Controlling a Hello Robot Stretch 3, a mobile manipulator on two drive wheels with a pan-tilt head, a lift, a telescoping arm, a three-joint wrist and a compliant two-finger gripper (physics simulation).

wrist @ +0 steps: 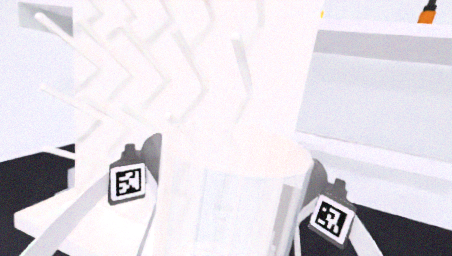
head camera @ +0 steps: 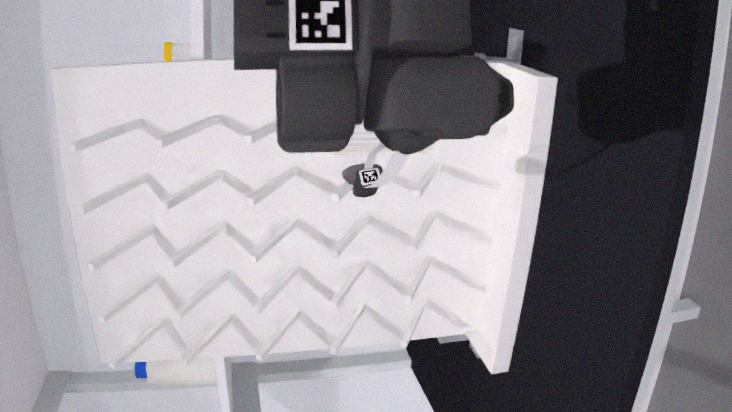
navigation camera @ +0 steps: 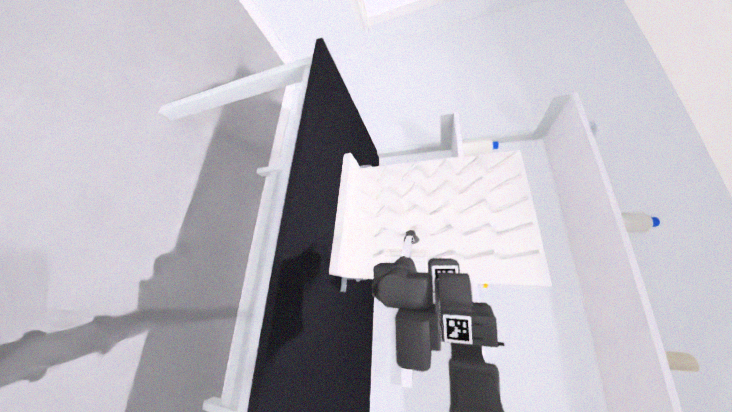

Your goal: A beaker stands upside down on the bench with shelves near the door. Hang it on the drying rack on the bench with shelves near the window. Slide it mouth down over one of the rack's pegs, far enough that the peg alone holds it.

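Places are measured from the robot's base along level axes (x ahead, y left, z up), in centimetres.
Pixels of known places: gripper, between the fingertips: [wrist: 232,163].
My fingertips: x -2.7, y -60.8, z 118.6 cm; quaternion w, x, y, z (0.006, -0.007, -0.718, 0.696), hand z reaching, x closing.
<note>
For each thing: its top centre in the pictures, then the offset to it from my fingertips. "pt": a spot on its surface instead. Level surfaces: height alone.
- clear beaker, centre of its top: [wrist: 236,137] [head camera: 329,116] [navigation camera: 427,264] dx +0.2, dy +6.3, dz +3.9 cm
- black bench top, height of its surface: dz -27.1 cm
- orange bottle, a spot on its surface: [wrist: 426,17] pt dx -35.0, dy -36.4, dz +23.3 cm
- blue-capped bottle, a spot on its surface: [head camera: 179,372] [navigation camera: 477,145] pt dx +46.3, dy -54.0, dz +26.7 cm
- yellow-capped item, a spot on its surface: [head camera: 176,51] pt dx -15.1, dy -43.5, dz +22.4 cm
The clear beaker [wrist: 230,210] [head camera: 358,144] is upright between my fingers, its pale flat end up in the wrist view; its lower part is cut off there. My gripper [wrist: 232,163] [head camera: 364,180] [navigation camera: 410,237] is shut on it. The white drying rack [head camera: 153,92] [navigation camera: 517,271] [wrist: 285,50] has several rows of slanted pegs. In the head view the gripper and beaker are over the rack's upper middle, in front of its board. In the wrist view the beaker overlaps the lower right of the board. Whether it touches a peg cannot be told.
The black bench top [head camera: 589,255] [navigation camera: 317,179] runs beside the rack. Shelves [wrist: 380,45] stand behind it, with an orange bottle [wrist: 426,17]. A blue-capped bottle [head camera: 179,372] [navigation camera: 478,146] and a yellow-capped item [head camera: 176,51] are near the rack's edges. My dark wrist hides part of the rack.
</note>
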